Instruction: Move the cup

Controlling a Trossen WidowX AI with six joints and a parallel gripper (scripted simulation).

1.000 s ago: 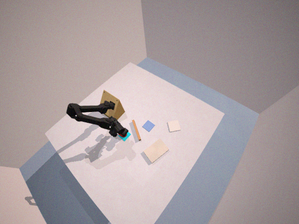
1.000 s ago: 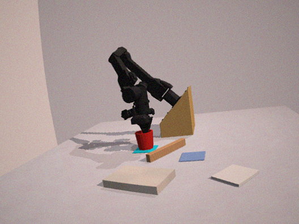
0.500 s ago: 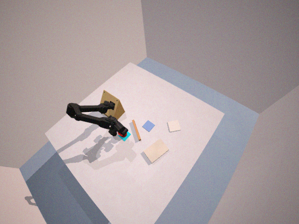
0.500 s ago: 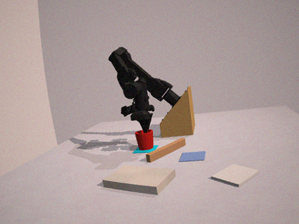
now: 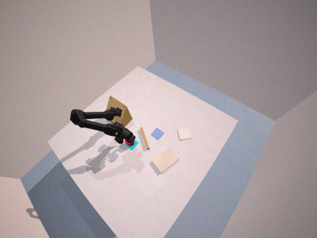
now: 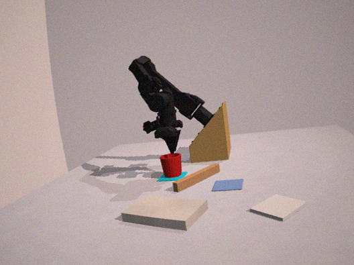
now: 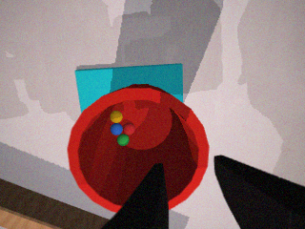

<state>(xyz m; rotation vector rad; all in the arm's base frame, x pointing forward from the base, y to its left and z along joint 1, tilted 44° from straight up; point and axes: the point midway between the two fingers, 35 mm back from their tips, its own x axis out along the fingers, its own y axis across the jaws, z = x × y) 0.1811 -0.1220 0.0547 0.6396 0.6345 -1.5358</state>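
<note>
Right now the red cup is 4 cm below my gripper tip, 3 cm ahead of it and 1 cm to the right of it. Also, from my gripper tip: cyan pad: 9 cm below, 3 cm ahead, 1 cm to the right; green marble: 6 cm below, 4 cm ahead; blue marble: 6 cm below, 4 cm ahead, 1 cm to the right.
</note>
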